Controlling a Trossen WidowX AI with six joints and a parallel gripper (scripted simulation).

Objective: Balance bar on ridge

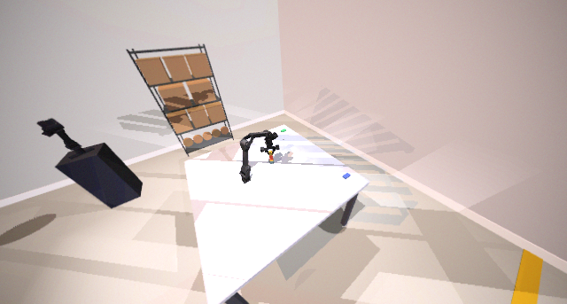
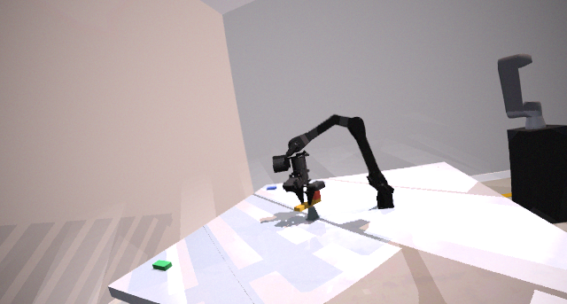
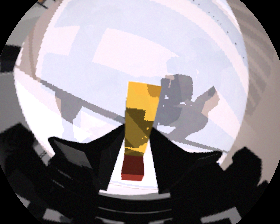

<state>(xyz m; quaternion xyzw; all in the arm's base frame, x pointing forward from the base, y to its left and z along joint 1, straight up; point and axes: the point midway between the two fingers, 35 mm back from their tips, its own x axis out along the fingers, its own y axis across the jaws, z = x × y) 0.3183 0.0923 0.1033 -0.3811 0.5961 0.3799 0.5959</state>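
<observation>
Now: the bar 2 cm behind my gripper tip, 4 cm to the right of it and 1 cm above it. The rest, counted from my gripper tip: blue block: 42 cm ahead, 59 cm to the right, 6 cm below; green block: 42 cm ahead, 41 cm to the left, 6 cm below.
</observation>
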